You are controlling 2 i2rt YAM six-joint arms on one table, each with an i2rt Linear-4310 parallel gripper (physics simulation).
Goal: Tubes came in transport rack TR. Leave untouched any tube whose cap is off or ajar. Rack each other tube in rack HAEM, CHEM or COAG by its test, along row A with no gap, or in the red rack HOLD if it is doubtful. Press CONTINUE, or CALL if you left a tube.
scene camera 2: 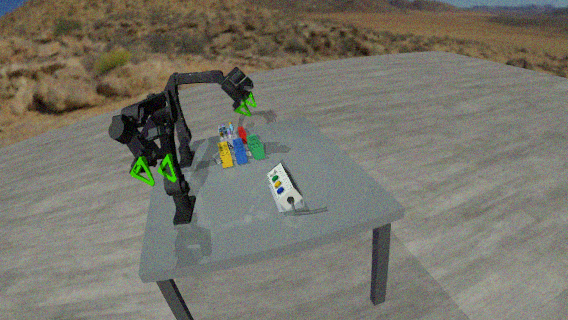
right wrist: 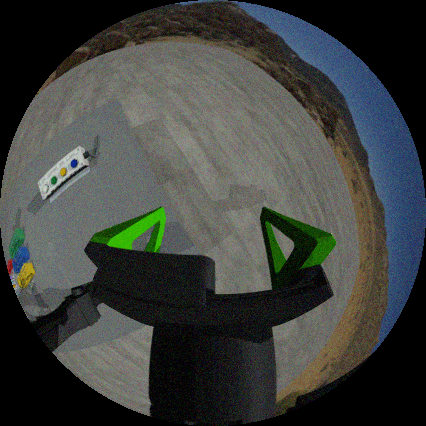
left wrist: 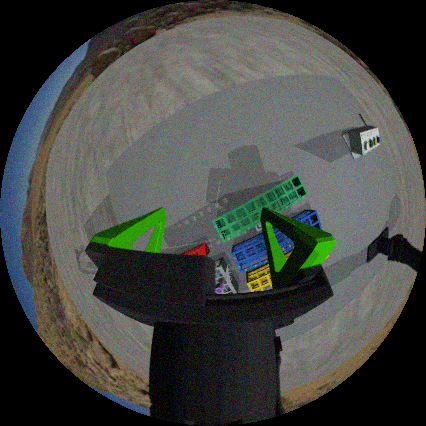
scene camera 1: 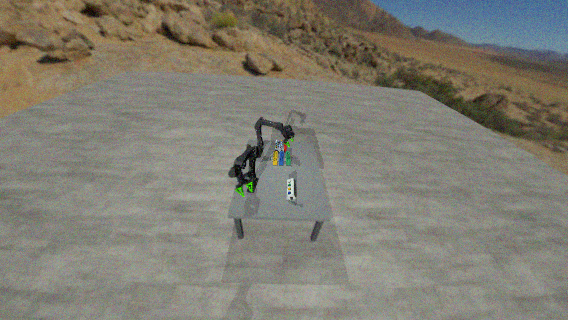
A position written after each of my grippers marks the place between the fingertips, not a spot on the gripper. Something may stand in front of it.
My left gripper [left wrist: 212, 212] is open and holds nothing. My right gripper [scene camera 2: 165, 182] is open, with nothing in its grasp.
My right gripper is seen too in the right wrist view [right wrist: 212, 211].
